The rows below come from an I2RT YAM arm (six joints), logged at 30 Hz.
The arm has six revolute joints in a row. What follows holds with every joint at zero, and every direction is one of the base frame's.
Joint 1 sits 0.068 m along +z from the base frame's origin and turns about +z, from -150 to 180 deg.
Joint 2 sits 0.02 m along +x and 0.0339 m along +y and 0.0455 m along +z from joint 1 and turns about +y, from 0 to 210 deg.
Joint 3 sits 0.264 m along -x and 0.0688 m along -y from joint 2 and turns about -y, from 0 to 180 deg.
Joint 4 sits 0.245 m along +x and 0.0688 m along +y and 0.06 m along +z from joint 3 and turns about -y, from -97 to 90 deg.
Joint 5 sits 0.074 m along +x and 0.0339 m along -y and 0.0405 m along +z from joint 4 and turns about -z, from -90 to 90 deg.
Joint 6 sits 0.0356 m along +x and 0.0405 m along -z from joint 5 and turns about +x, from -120 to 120 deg.
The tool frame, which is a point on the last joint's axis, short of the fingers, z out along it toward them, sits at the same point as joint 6; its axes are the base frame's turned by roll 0, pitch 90 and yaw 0 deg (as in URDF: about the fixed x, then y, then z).
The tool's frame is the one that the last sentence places.
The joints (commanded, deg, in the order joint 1, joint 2, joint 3, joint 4, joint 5, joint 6), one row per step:
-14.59, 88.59, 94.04, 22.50, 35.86, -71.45
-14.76, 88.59, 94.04, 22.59, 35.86, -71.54
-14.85, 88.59, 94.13, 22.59, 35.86, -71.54
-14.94, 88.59, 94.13, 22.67, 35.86, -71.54
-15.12, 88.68, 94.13, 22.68, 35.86, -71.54
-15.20, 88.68, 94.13, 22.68, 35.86, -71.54
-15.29, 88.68, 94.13, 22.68, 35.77, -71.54
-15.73, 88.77, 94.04, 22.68, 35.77, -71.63
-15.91, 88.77, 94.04, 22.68, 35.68, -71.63
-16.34, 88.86, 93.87, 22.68, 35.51, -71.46
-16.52, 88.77, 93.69, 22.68, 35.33, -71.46
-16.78, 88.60, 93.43, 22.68, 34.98, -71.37
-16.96, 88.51, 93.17, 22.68, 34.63, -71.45
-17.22, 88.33, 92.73, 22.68, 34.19, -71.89
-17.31, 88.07, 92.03, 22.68, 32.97, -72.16
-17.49, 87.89, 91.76, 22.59, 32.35, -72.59
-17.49, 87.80, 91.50, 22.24, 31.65, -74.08
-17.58, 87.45, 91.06, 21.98, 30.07, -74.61
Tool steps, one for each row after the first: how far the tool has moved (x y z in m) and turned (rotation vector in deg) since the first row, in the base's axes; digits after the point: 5 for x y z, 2 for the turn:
-0.00039, -0.00095, 0.00014, -0.07, -0.02, -0.20
-0.00076, -0.00141, 0.00066, -0.09, -0.11, -0.29
-0.00099, -0.00190, 0.00079, -0.12, -0.18, -0.38
-0.00075, -0.00308, 0.00030, -0.09, -0.11, -0.56
-0.00090, -0.00354, 0.00030, -0.09, -0.11, -0.64
-0.00103, -0.00401, 0.00031, -0.14, -0.10, -0.65
-0.00109, -0.00673, -0.00071, -0.14, 0.15, -1.13
-0.00141, -0.00771, -0.00070, -0.18, 0.16, -1.23
-0.00124, -0.01036, -0.00216, -0.09, 0.30, -1.44
-0.00173, -0.01125, -0.00265, -0.15, 0.41, -1.46
-0.00267, -0.01242, -0.00313, -0.23, 0.47, -1.38
-0.00292, -0.01329, -0.00407, -0.38, 0.74, -1.28
-0.00351, -0.01450, -0.00553, -0.74, 1.38, -1.32
-0.00339, -0.01444, -0.00793, -1.30, 2.15, -0.42
-0.00403, -0.01504, -0.00853, -1.76, 2.72, -0.21
-0.00350, -0.01481, -0.01001, -2.75, 4.40, -0.14
-0.00417, -0.01429, -0.01081, -3.65, 5.30, 0.99

